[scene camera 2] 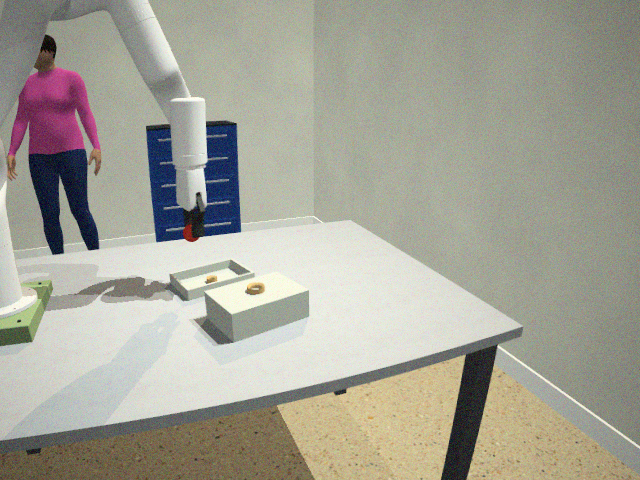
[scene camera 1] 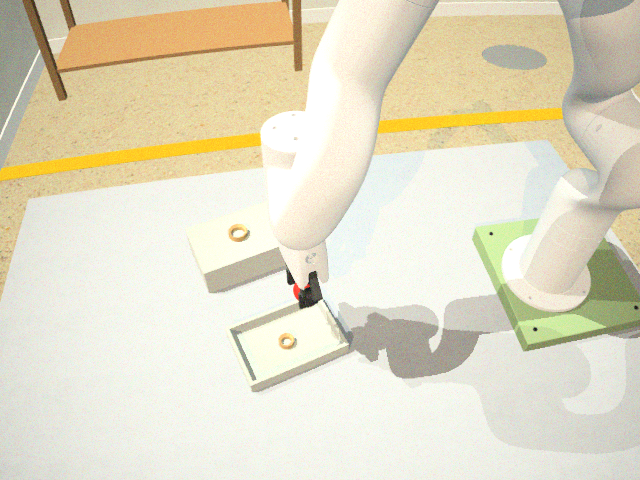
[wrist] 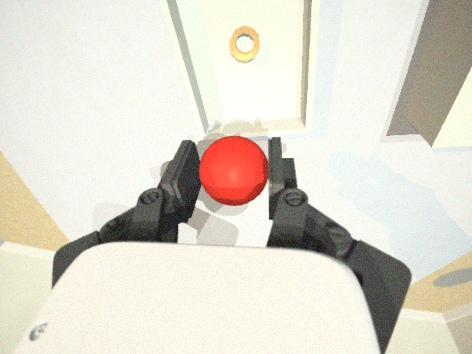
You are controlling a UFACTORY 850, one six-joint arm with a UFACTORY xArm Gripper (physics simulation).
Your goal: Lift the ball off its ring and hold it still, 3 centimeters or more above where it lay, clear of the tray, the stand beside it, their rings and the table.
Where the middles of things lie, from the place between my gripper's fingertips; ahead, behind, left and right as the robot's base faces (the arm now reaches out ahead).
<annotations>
The red ball (wrist: 233, 170) is 10 mm behind my hand. From my hand the other things lie so: shallow tray (scene camera 1: 272, 346) 30 mm ahead, 10 mm to the left, 130 mm below; block stand (scene camera 1: 241, 245) 120 mm ahead, 210 mm to the right, 100 mm below.
</annotations>
